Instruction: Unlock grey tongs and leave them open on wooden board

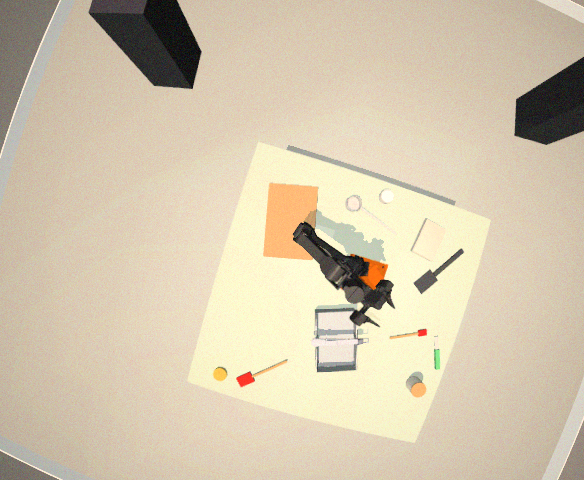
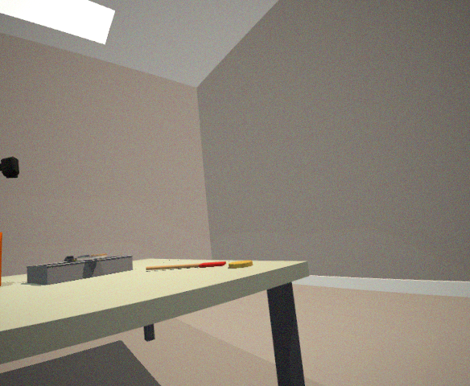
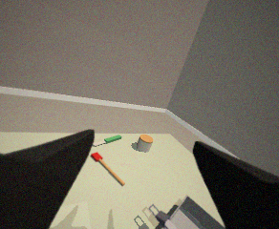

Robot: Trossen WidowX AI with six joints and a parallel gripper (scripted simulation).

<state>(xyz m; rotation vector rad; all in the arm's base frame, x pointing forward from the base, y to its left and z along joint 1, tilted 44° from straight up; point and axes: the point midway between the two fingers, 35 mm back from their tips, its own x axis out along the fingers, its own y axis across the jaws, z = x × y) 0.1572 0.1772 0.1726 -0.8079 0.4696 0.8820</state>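
My gripper tip is 350 mm above the roasting tin, 240 mm short of it and 80 mm to the left of it. Also, from my gripper tip: white block (360 mm below, 320 mm behind, 310 mm to the left); then black scraper (400 mm to the left, 370 mm below, 170 mm behind); then wooden board (390 mm to the right, 370 mm below, 300 mm behind).
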